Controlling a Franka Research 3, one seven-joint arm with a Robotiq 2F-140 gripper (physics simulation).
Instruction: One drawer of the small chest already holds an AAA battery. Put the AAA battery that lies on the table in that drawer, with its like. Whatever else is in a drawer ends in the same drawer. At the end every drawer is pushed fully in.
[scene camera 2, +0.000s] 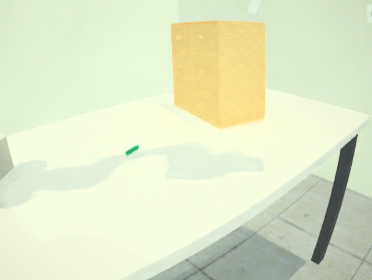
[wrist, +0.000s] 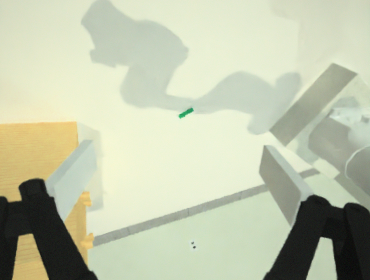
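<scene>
Light wooden chest (scene camera 2: 241, 47), visible. My gripper (wrist: 179, 156), visible.
</scene>
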